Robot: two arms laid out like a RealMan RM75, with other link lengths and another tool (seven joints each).
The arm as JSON. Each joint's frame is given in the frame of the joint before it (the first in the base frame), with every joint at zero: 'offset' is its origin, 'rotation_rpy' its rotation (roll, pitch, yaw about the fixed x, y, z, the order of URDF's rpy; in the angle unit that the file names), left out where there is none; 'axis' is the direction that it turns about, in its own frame. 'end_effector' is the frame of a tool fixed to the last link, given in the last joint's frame.
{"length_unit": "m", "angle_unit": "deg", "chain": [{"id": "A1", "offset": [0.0, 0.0, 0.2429], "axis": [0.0, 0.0, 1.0]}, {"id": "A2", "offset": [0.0, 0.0, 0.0], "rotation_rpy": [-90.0, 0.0, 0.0], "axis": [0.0, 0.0, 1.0]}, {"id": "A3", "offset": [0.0, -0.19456, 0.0], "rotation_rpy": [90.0, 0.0, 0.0], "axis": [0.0, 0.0, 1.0]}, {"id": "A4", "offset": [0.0, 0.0, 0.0], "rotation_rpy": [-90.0, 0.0, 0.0], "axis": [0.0, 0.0, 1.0]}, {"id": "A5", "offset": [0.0, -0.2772, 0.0], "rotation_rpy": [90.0, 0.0, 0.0], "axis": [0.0, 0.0, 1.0]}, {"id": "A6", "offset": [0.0, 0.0, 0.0], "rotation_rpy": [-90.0, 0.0, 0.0], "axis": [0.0, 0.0, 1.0]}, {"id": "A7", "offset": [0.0, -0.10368, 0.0], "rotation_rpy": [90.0, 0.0, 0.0], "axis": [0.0, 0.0, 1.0]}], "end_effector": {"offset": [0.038, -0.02, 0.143], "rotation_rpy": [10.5, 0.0, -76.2]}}
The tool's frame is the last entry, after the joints.
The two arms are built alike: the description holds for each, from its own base.
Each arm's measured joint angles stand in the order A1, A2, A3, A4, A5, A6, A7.
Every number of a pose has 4 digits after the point.
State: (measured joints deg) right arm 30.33 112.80 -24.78 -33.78 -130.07 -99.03 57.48; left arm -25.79 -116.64 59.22 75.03 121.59 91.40 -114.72
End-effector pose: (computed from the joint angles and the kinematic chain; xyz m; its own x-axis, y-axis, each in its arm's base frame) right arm 0.3096 0.3705 -0.0227 0.4198 0.8957 0.1468 0.7702 -0.2660 -0.5796; left arm -0.1310 0.4458 0.0236 -0.2331 0.9298 0.2847 0.9648 0.2578 -0.0518
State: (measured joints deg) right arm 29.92 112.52 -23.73 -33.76 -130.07 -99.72 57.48; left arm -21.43 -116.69 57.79 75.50 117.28 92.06 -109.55
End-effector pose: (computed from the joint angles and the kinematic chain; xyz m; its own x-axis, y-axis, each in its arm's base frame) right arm 0.3116 0.3684 -0.0182 0.4295 0.8906 0.1498 0.7610 -0.2676 -0.5910; left arm -0.1436 0.4340 0.0350 -0.2189 0.9288 0.2989 0.9735 0.2285 0.0030
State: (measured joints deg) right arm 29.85 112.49 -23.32 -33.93 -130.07 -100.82 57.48; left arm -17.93 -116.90 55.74 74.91 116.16 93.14 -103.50
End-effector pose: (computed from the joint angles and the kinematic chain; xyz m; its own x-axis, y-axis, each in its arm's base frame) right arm 0.3090 0.3660 -0.0167 0.4259 0.8938 0.1403 0.7554 -0.2659 -0.5989; left arm -0.1670 0.4208 0.0420 -0.1976 0.9275 0.3174 0.9787 0.2051 0.0102
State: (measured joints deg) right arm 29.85 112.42 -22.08 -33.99 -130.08 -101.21 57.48; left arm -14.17 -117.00 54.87 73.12 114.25 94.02 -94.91
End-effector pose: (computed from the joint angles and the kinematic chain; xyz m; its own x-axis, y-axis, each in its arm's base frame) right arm 0.3085 0.3670 -0.0128 0.4318 0.8898 0.1477 0.7469 -0.2609 -0.6117; left arm -0.1887 0.4021 0.0406 -0.1426 0.9342 0.3269 0.9891 0.1467 0.0122
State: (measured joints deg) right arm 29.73 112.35 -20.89 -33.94 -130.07 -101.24 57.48; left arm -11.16 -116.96 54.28 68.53 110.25 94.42 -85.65
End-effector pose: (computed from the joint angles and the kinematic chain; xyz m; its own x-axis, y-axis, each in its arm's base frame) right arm 0.3099 0.3681 -0.0093 0.4421 0.8829 0.1582 0.7384 -0.2581 -0.6231; left arm -0.2058 0.3840 0.0348 -0.1028 0.9358 0.3373 0.9943 0.0875 0.0603
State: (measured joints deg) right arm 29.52 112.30 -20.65 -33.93 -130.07 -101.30 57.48; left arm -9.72 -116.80 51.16 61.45 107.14 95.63 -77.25
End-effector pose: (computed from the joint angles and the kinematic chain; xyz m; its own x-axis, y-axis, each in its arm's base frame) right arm 0.3114 0.3673 -0.0083 0.4466 0.8803 0.1600 0.7359 -0.2598 -0.6252; left arm -0.2275 0.3675 0.0339 -0.1101 0.9255 0.3623 0.9890 0.0656 0.1329
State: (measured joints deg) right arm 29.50 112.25 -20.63 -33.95 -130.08 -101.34 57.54; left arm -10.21 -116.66 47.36 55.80 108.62 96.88 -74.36
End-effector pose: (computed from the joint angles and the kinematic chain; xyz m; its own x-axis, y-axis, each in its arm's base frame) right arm 0.3116 0.3672 -0.0079 0.4474 0.8799 0.1600 0.7358 -0.2605 -0.6251; left arm -0.2486 0.3568 0.0297 -0.1607 0.9212 0.3543 0.9800 0.1062 0.1683
